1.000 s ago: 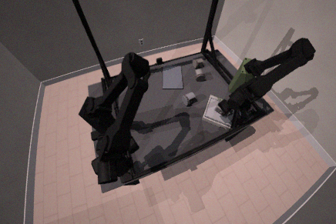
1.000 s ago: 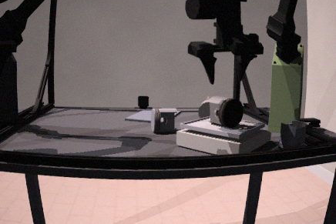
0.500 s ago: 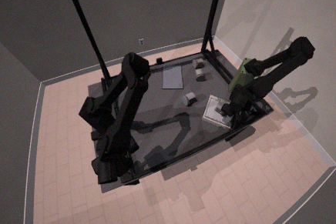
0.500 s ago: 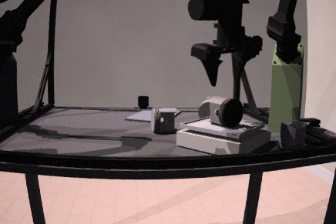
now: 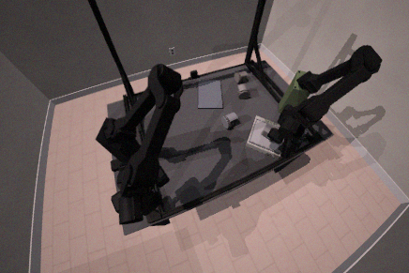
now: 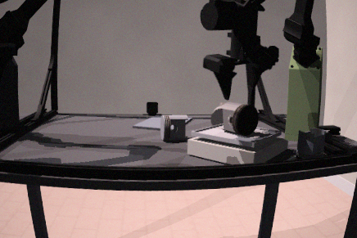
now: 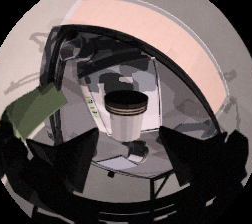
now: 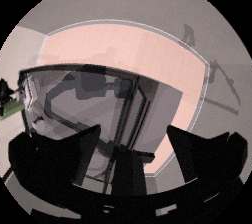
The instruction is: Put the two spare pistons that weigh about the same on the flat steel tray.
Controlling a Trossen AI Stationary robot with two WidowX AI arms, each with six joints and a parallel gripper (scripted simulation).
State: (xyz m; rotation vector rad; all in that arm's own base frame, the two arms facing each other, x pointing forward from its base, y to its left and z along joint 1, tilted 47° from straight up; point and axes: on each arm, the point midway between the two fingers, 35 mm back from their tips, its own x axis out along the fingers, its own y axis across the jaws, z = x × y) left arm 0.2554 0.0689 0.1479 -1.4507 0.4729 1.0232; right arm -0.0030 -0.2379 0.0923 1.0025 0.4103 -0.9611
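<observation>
Right now the white scale pan is 20 mm behind my left hand, 10 mm to the left of it and 130 mm below it. The rest, counted from my left hand: flat grey steel tray (430 mm behind, 170 mm to the right, 180 mm below); then piston (480 mm behind, 70 mm to the left, 140 mm below).
</observation>
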